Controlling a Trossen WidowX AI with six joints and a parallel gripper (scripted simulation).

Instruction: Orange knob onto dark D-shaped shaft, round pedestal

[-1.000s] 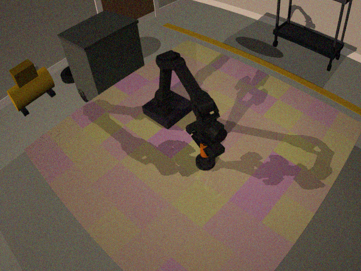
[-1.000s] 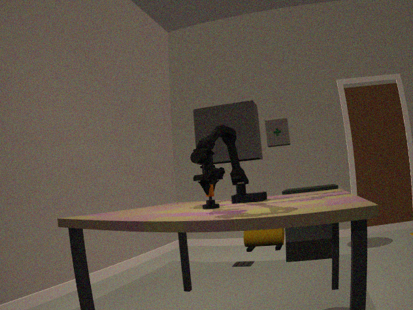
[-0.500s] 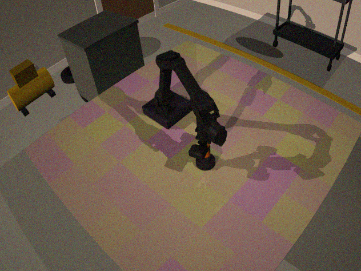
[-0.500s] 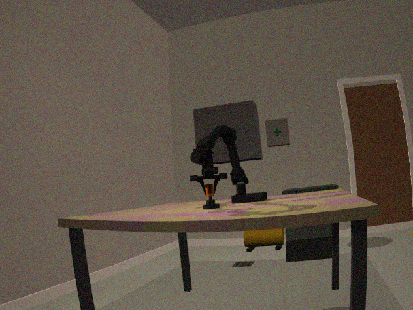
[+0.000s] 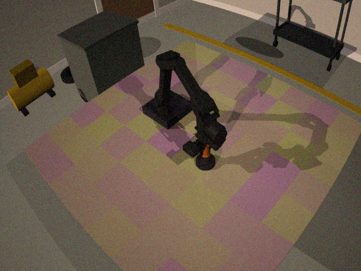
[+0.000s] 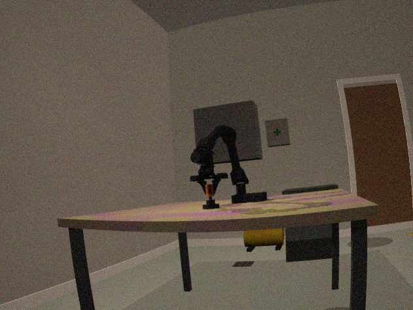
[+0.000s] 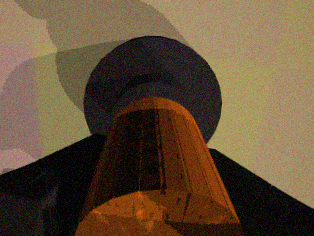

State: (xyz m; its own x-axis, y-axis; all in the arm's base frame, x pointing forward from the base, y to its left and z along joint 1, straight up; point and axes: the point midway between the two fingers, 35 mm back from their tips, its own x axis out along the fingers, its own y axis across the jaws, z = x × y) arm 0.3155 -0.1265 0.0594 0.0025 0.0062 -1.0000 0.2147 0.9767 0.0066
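Now: gripper tip 2 cm below the orange knob. From my gripper tip the other things lie so: D-shaped shaft (4 cm below).
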